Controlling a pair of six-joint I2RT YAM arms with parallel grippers.
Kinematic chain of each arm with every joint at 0, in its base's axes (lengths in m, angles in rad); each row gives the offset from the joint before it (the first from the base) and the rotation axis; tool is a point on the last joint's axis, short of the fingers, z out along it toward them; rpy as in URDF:
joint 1: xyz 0 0 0.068 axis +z
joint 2: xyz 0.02 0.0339 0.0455 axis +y
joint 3: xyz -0.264 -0.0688 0 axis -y
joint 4: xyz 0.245 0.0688 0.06 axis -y
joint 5: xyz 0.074 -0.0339 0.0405 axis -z
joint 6: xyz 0.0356 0 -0.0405 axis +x
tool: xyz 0 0 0 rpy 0 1.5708 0
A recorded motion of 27 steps. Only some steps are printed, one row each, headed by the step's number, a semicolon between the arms.
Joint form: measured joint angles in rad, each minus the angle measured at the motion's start. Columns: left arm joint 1, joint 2, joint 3, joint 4, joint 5, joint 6; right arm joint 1, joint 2, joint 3, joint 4, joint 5, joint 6.
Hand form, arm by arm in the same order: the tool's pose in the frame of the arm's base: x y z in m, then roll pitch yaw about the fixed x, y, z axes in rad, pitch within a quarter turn. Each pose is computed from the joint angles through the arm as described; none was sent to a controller.
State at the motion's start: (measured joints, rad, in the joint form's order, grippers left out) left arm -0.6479 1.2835 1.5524 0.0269 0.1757 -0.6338; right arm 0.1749 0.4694 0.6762 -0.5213 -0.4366 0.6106
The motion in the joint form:
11: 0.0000 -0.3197 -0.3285 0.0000 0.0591 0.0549; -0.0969 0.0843 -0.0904 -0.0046 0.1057 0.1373
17: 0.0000 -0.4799 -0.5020 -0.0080 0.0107 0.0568; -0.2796 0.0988 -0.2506 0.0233 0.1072 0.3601
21: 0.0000 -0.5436 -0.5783 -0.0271 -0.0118 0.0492; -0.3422 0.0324 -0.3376 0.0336 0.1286 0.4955
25: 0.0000 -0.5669 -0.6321 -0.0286 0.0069 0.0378; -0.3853 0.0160 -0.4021 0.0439 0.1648 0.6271
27: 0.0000 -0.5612 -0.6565 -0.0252 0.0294 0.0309; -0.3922 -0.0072 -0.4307 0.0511 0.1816 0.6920
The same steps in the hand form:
11: 0.1504 -0.1242 0.4821 -1.0405 0.9952 -2.0061; 0.1319 0.0219 0.2691 2.1328 0.5714 2.3491
17: 0.1274 -0.1047 0.4502 -1.0824 0.9886 -1.9940; 0.1353 -0.0026 0.2158 2.2038 0.2976 2.0810
21: 0.1205 -0.0985 0.4320 -1.1457 0.9829 -2.0268; 0.1259 -0.0103 0.1945 2.1998 0.1935 1.9229
25: 0.1201 -0.0990 0.4171 -1.2080 0.9813 -2.0994; 0.1215 -0.0162 0.1751 2.2329 0.0913 1.7778
27: 0.1233 -0.1024 0.4084 -1.2586 0.9813 -2.1648; 0.1188 -0.0170 0.1684 2.2325 0.0507 1.7181

